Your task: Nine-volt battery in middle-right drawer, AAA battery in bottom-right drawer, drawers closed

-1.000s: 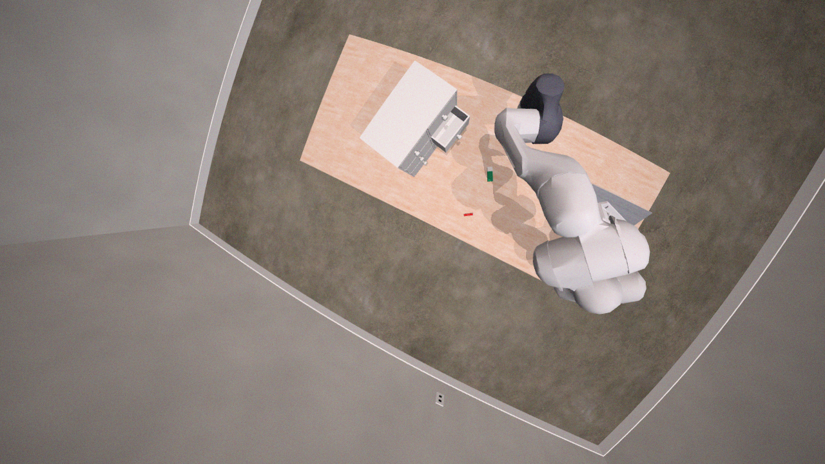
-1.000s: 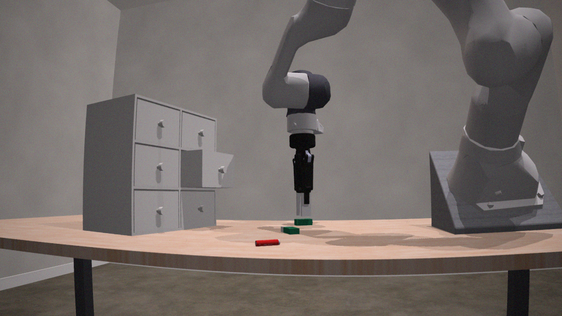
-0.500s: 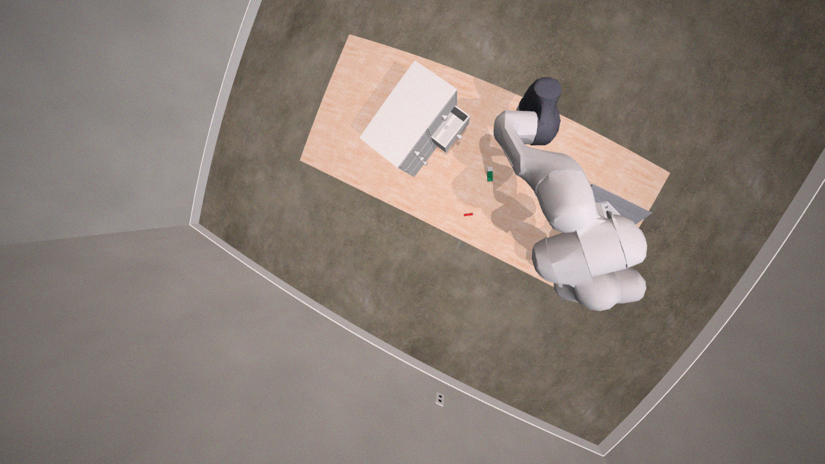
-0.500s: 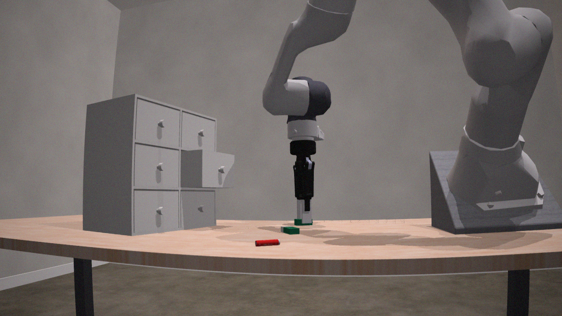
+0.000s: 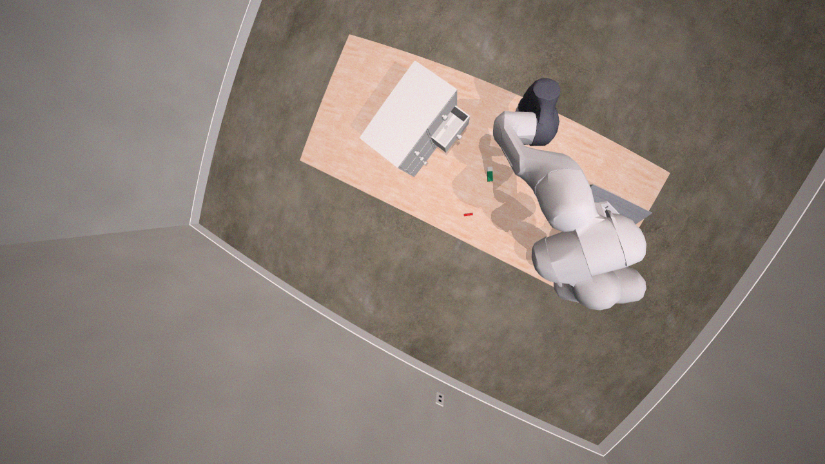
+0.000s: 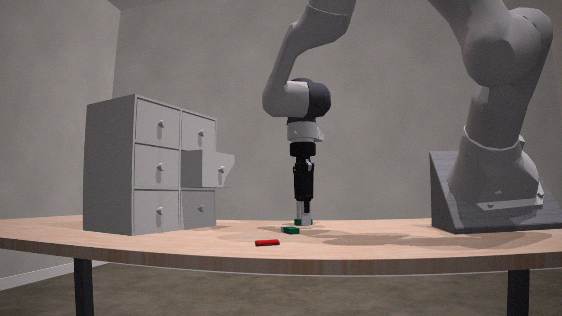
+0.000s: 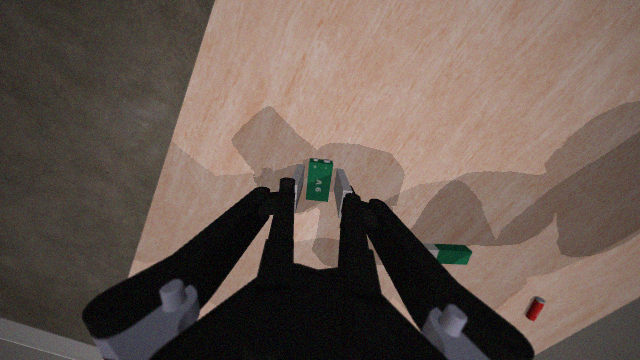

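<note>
Now: the green nine-volt battery 1 cm behind my hand and 3 cm below it. The rest, counted from my hand: red AAA battery: 1 cm behind, 41 cm to the left, 3 cm below.
</note>
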